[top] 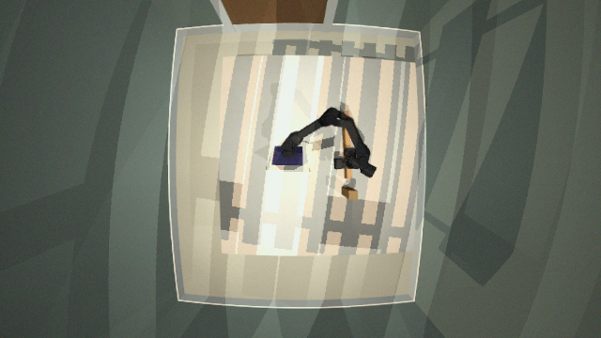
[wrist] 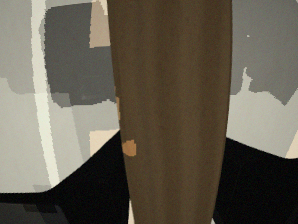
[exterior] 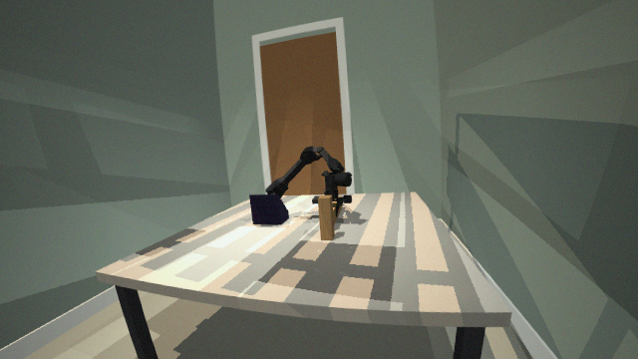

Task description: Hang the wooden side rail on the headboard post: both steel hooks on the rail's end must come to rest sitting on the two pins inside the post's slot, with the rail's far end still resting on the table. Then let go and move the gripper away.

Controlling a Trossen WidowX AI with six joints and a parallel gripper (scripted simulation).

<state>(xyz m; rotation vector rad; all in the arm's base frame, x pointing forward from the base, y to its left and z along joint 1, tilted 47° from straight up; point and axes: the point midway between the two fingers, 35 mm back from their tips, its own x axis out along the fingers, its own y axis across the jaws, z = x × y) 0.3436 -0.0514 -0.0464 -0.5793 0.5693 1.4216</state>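
Right now my gripper tip is 17 cm to the left of the headboard post, 4 cm below it and 1 cm past it.
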